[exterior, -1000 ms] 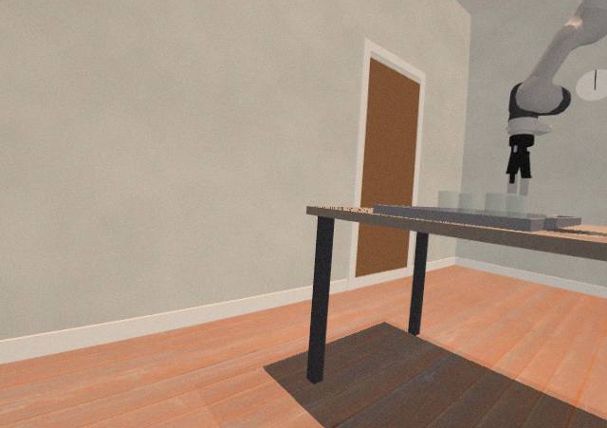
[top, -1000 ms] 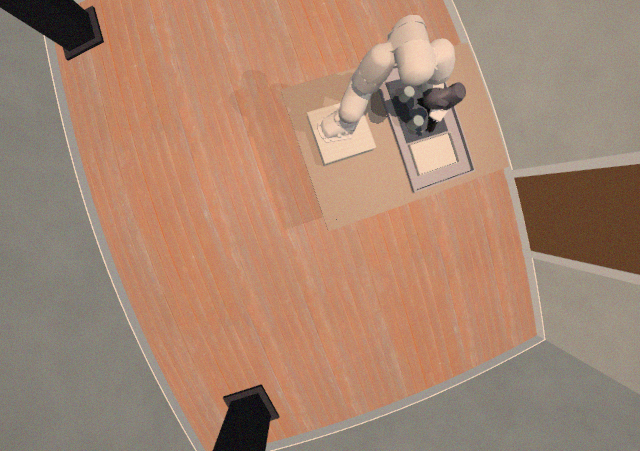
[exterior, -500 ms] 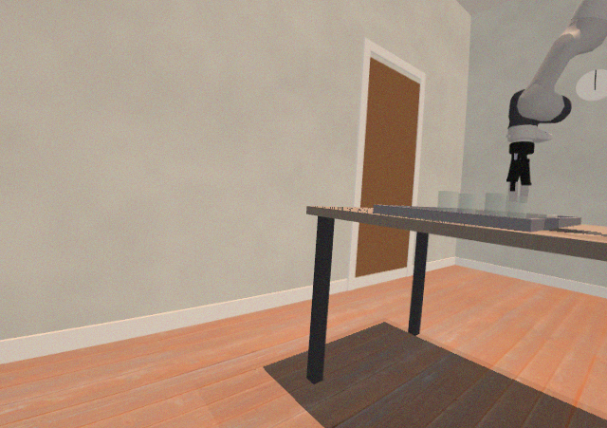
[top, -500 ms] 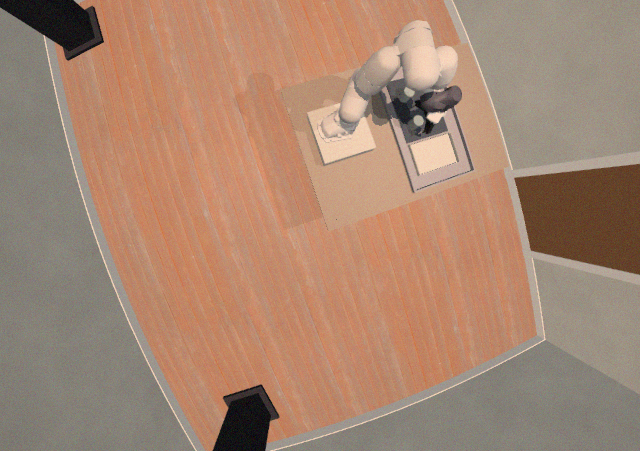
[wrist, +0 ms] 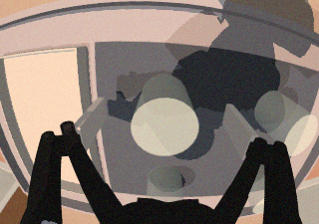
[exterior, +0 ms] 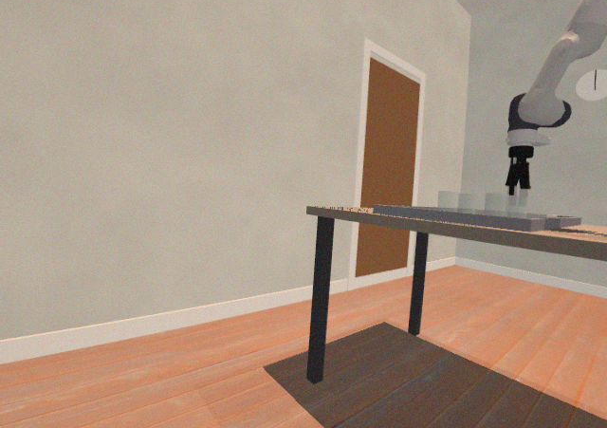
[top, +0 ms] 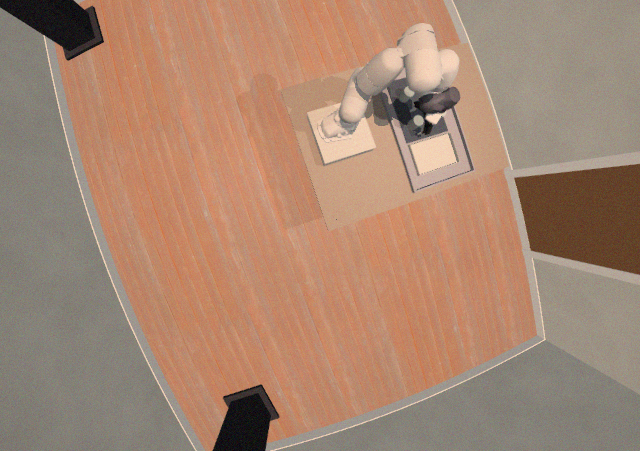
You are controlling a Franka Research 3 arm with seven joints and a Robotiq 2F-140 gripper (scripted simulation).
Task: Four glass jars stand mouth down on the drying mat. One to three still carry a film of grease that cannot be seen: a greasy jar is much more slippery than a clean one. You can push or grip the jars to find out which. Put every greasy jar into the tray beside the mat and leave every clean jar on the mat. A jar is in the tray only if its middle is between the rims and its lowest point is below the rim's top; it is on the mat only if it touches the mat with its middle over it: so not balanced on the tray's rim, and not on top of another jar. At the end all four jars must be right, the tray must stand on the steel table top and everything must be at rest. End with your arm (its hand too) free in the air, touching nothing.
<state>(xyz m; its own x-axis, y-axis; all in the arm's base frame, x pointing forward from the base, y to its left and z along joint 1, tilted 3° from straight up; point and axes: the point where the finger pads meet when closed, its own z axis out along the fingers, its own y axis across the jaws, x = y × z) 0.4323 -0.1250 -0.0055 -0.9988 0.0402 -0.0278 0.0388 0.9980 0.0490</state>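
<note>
My gripper is now 100 mm to the right of the grey drying mat, 90 mm short of it and 70 mm above it. Also, from my hand: tray (220 mm to the right, 70 mm ahead, 60 mm below).
</note>
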